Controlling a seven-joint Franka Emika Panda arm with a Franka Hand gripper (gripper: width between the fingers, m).
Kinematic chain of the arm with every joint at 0, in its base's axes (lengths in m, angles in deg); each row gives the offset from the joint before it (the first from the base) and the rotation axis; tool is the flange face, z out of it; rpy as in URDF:
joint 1: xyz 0 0 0.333 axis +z
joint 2: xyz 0 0 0 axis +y
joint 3: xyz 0 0 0.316 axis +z
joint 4: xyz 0.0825 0 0 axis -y
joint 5: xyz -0.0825 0 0.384 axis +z
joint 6: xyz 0 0 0 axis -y
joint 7: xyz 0.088 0 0 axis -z
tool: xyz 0 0 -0.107 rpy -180 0 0
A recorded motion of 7 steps. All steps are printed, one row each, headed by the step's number.
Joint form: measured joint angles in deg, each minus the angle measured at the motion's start. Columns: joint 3, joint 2, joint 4, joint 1, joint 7, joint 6, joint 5.
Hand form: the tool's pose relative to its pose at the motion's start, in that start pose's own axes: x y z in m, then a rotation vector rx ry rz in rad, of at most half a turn. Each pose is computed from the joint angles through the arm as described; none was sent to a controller.
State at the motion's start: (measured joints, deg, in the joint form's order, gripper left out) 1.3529 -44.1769 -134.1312 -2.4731 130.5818 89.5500 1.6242
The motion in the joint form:
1: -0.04 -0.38 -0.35 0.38 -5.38 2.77 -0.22
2: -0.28 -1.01 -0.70 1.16 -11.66 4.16 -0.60
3: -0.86 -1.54 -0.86 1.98 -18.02 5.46 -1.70
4: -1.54 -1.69 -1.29 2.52 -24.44 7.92 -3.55
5: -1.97 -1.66 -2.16 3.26 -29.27 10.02 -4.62
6: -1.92 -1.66 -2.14 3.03 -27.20 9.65 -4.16
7: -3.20 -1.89 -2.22 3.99 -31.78 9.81 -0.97
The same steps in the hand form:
1: -0.0031 -0.0015 -0.0035 0.0406 -0.0273 -0.1000
2: -0.0041 0.0002 -0.0063 0.0680 -0.0389 -0.2202
3: -0.0027 -0.0006 -0.0101 0.1014 -0.0408 -0.3387
4: -0.0013 -0.0063 -0.0118 0.1491 -0.0329 -0.4530
5: -0.0031 -0.0093 -0.0080 0.1757 -0.0248 -0.5466
6: -0.0026 -0.0090 -0.0075 0.1660 -0.0314 -0.5065
7: -0.0029 -0.0076 -0.0082 0.1411 -0.0928 -0.5818

